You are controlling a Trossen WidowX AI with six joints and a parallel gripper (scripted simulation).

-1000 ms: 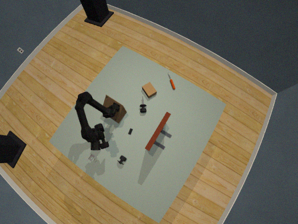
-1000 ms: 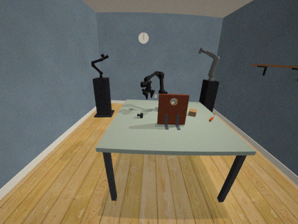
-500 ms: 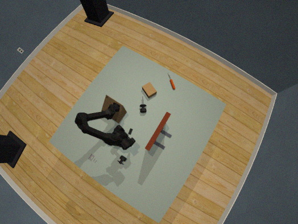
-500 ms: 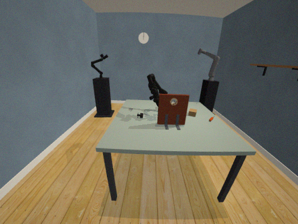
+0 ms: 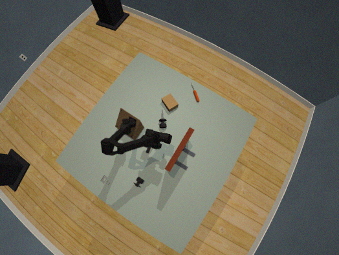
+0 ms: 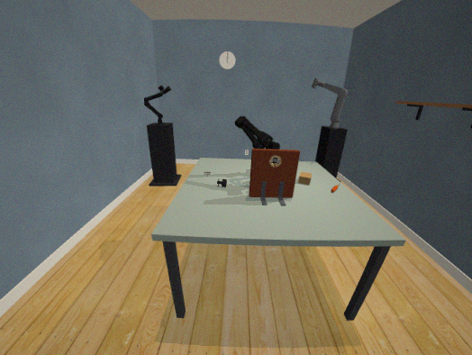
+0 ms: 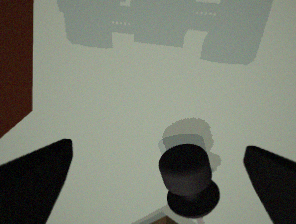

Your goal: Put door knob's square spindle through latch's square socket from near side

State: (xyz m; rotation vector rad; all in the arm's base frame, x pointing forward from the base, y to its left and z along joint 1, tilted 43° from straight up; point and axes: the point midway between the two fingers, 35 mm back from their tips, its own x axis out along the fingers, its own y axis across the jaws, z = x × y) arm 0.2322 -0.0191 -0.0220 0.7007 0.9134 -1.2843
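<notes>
Now: the dark door knob 60 mm behind my hand, 150 mm to the left of it and 130 mm below it. Round my hand: wooden block 90 mm behind, 320 mm to the left, 140 mm below.
</notes>
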